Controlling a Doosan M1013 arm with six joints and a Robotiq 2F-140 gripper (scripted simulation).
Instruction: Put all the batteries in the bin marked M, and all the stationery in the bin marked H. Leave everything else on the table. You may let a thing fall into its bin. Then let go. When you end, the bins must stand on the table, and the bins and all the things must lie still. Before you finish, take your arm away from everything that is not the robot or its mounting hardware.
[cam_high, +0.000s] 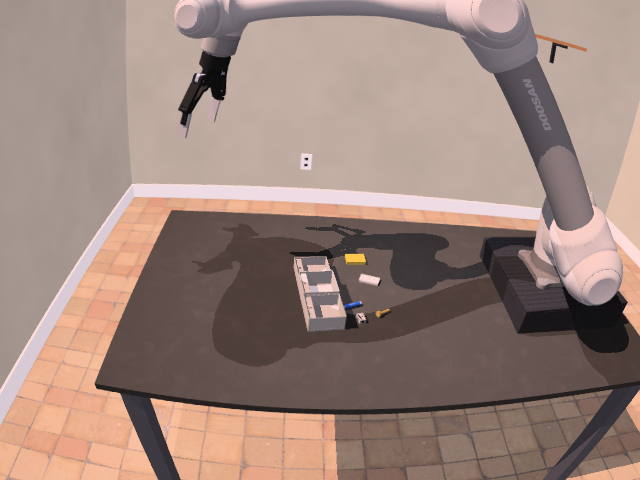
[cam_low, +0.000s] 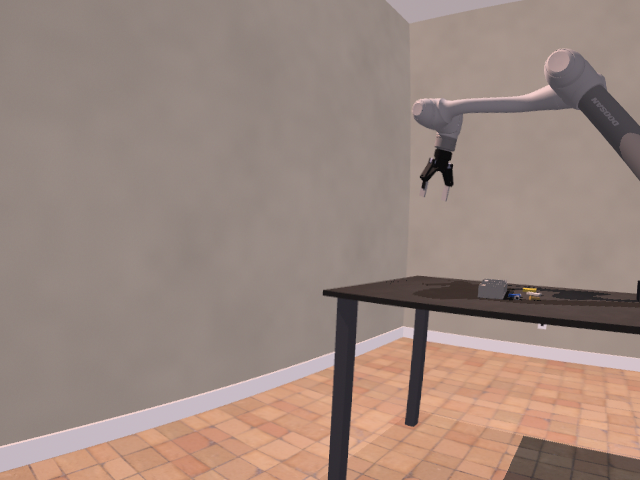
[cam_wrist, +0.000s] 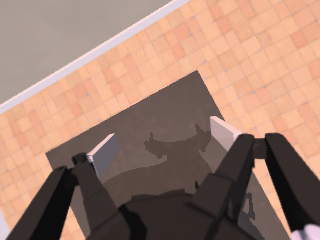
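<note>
My hand is 33 cm past the three joined white bins, 20 cm to the right of it and 34 cm above it. The rest, counted from my hand: small white block (46 cm behind, 13 cm to the left, 36 cm below); then small blue thing (41 cm behind, 24 cm to the left, 36 cm below); then yellow block (43 cm behind, 4 cm to the left, 36 cm below).
</note>
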